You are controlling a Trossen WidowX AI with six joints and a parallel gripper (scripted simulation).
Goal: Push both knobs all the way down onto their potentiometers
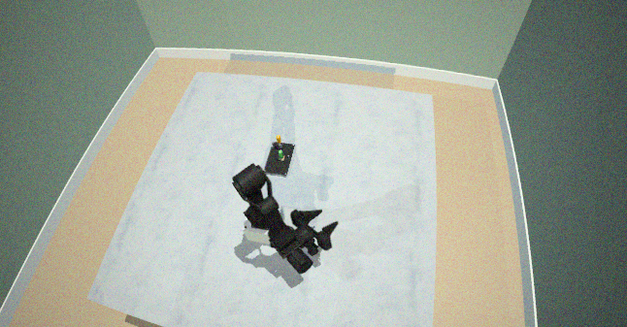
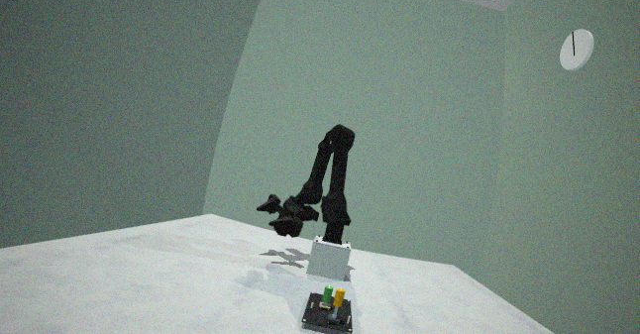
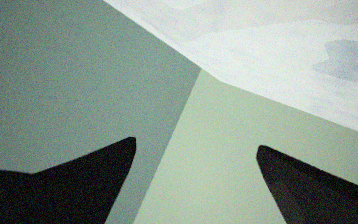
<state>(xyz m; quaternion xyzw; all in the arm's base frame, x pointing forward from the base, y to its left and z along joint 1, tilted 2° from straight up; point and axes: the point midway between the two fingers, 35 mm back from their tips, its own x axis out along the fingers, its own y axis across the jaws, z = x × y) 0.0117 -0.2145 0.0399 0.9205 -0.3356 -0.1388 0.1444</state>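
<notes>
My gripper tip is 290 mm short of the green knob, 240 mm to the right of it and 90 mm above it. From my gripper tip the other things lie so: yellow knob (350 mm ahead, 260 mm to the left, 70 mm below).
</notes>
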